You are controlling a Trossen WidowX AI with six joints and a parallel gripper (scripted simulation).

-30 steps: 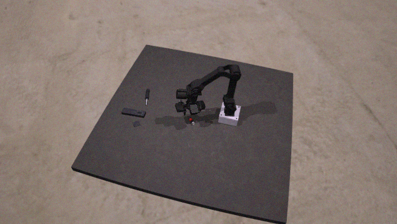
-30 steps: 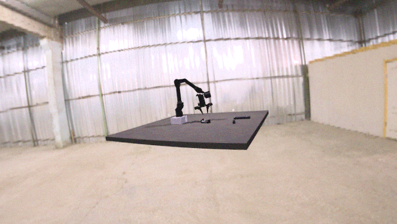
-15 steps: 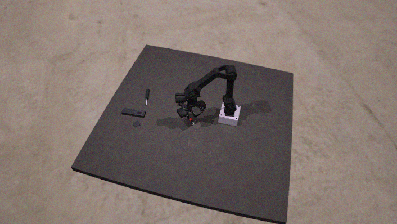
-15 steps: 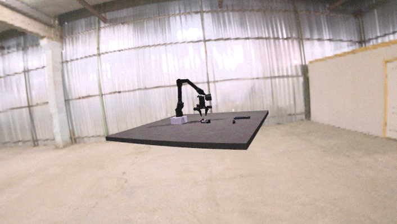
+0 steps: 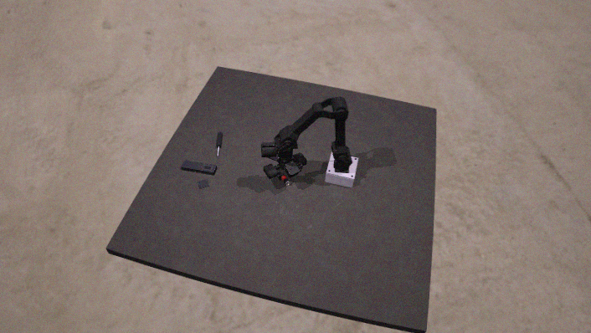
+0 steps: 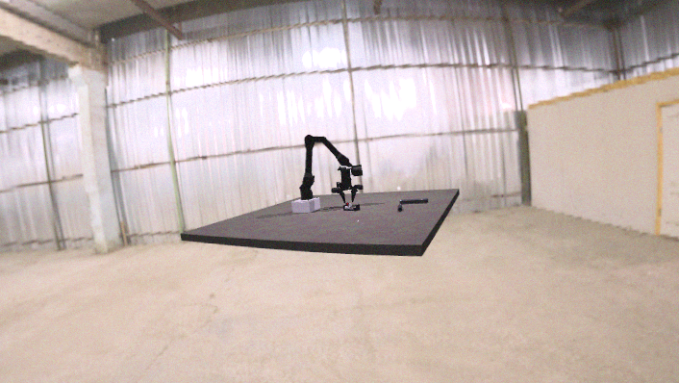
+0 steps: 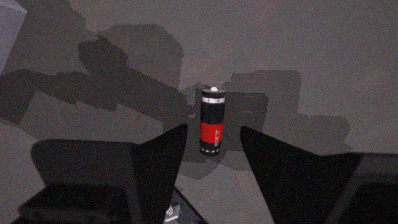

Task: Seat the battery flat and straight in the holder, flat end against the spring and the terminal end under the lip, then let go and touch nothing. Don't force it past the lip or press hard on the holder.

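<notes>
Now: gripper tip 1 cm above the battery. From my gripper tip the other things lie so: screwdriver (33 cm ahead, 18 cm to the right, 1 cm below); dark piece (36 cm ahead, 5 cm to the left, 2 cm below).
</notes>
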